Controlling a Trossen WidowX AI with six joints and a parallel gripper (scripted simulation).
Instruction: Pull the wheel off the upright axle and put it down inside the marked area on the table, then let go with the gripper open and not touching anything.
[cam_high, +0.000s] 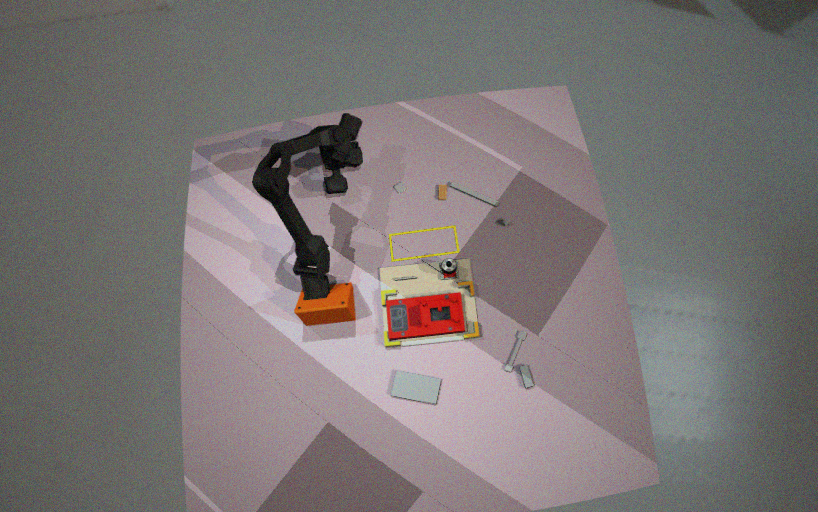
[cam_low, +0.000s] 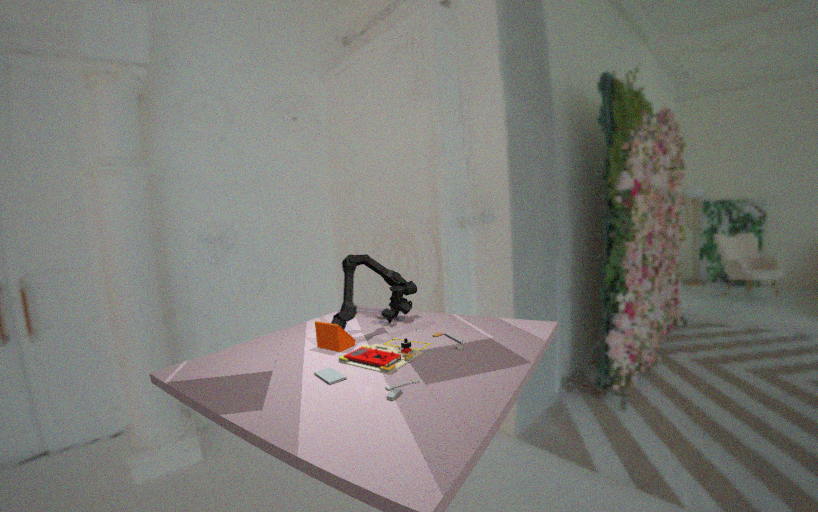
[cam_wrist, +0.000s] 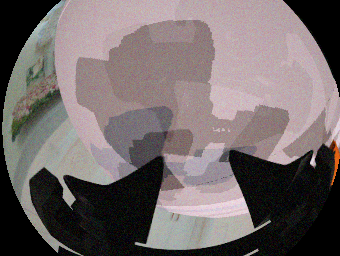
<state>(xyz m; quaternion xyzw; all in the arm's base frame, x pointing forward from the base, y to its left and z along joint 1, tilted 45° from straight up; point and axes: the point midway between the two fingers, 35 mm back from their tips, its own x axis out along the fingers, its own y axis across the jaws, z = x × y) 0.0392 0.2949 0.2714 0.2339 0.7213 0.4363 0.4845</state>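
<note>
Right now my gripper tip is 360 mm to the left of the wheel, 330 mm short of it and 30 mm below it. Also, from my gripper tip: tan block 340 mm ahead, 110 mm to the right, 10 mm below.
</note>
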